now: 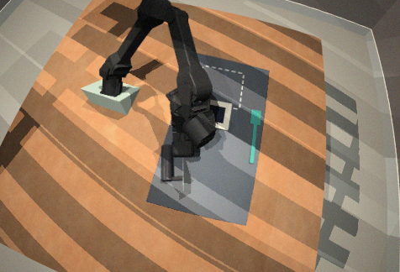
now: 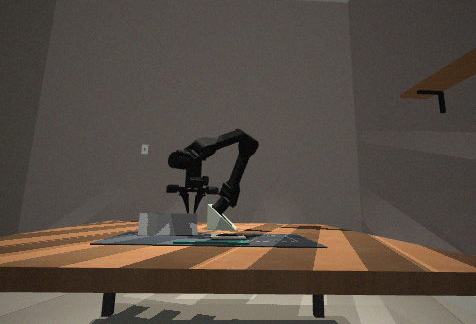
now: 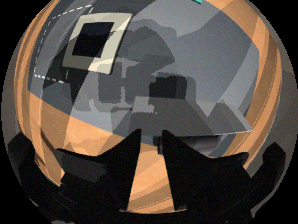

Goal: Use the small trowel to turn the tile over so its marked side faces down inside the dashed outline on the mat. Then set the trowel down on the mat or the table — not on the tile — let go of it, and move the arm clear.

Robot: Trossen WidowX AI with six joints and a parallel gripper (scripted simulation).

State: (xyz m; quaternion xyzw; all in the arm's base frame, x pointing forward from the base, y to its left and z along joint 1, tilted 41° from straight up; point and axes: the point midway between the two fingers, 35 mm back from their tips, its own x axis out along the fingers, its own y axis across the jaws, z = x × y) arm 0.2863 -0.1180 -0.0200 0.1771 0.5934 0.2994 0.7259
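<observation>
Now: gripper tip 110 mm short of the grey mat, 80 mm to the right of it and 90 mm above it. The rest, counted from my gripper tip: teal trowel 250 mm ahead, 100 mm to the left, 70 mm below; then tile 90 mm ahead, 130 mm to the left, 70 mm below.
</observation>
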